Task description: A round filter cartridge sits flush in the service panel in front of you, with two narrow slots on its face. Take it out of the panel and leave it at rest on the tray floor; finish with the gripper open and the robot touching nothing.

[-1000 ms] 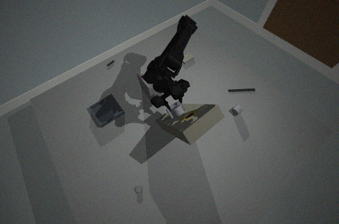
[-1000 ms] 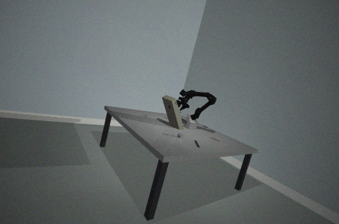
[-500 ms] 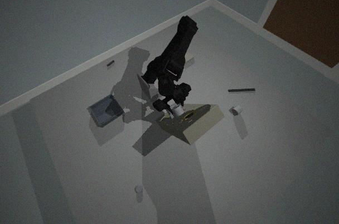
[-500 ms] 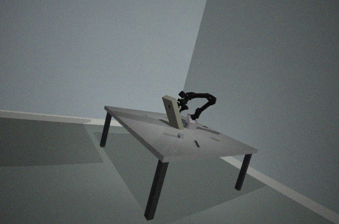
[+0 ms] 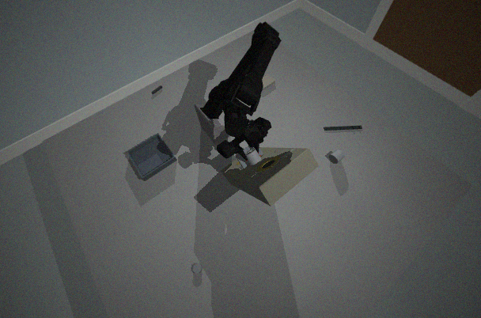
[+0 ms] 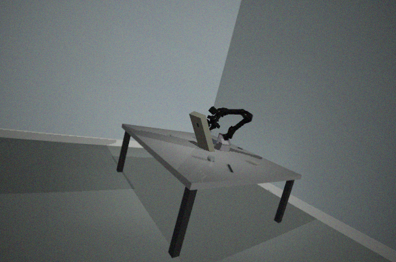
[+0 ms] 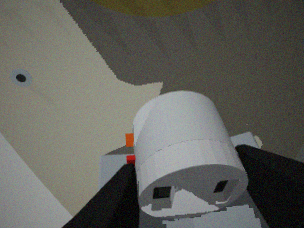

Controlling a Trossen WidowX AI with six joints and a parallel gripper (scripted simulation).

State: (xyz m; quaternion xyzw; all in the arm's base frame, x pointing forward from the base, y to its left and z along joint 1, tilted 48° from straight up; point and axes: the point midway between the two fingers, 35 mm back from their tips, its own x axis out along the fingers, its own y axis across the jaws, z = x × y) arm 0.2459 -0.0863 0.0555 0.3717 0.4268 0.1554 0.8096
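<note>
Now: gripper tip 40 mm short of the beige service panel and 20 mm above it. The rest, counted from my gripper tip: tray: 340 mm behind, 260 mm to the right, 170 mm below; then round filter cartridge: right at my gripper tip; then grey cylinder: 120 mm ahead, 360 mm to the right, 170 mm below.
</note>
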